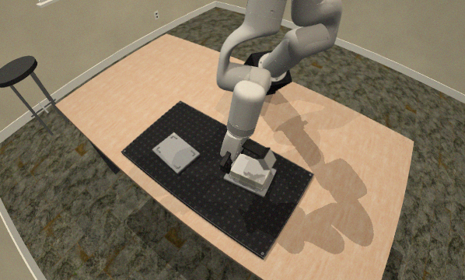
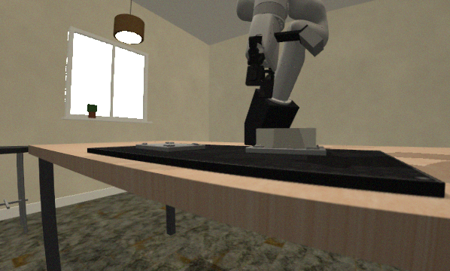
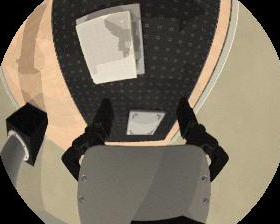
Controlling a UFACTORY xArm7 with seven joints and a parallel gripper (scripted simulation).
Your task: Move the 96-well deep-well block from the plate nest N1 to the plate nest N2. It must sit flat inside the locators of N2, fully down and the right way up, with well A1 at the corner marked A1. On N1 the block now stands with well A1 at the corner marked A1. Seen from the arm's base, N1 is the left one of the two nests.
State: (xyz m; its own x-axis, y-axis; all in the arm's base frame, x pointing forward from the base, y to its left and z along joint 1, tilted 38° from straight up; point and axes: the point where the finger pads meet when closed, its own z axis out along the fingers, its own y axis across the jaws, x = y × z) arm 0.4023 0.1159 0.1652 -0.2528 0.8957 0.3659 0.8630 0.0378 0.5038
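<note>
Right now my hand is 6 cm past the deep-well block, 3 cm to the right of it and 11 cm above it. From my hand the other things lie so: nest N1 (6 cm behind, 3 cm to the left, 14 cm below); then nest N2 (8 cm ahead, 24 cm to the right, 14 cm below).
</note>
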